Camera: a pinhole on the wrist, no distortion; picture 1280 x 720 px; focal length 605.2 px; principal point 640.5 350.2 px. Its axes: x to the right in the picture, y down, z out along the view. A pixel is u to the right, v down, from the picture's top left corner.
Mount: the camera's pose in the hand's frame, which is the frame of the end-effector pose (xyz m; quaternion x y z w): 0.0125 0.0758 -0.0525 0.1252 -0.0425 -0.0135 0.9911
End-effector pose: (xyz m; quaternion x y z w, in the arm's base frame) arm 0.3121 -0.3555 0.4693 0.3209 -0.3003 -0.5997 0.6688
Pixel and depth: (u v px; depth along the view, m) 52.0 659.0 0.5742
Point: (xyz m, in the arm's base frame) -0.0182 0.2120 0.9727
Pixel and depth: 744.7 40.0 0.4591
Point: -0.1128 -0.4459 0.4658
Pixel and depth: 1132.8 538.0 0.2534
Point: 0.2020 -0.5610 0.6772
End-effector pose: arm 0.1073 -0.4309 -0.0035 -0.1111 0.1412 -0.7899 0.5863
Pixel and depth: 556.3 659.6 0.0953
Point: 0.2163 -0.4549 0.0084
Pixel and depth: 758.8 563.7 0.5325
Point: 0.3721 -0.5816 0.4373
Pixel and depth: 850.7 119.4 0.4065
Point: 0.0197 -0.5210 0.3536
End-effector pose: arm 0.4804 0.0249 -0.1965 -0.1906 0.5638 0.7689 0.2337
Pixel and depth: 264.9 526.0 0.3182
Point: 0.5909 0.2206 0.0702
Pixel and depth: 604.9 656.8 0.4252
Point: 0.4026 0.3638 0.0889
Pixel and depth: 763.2 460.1 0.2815
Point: 0.4054 0.2439 -0.1111
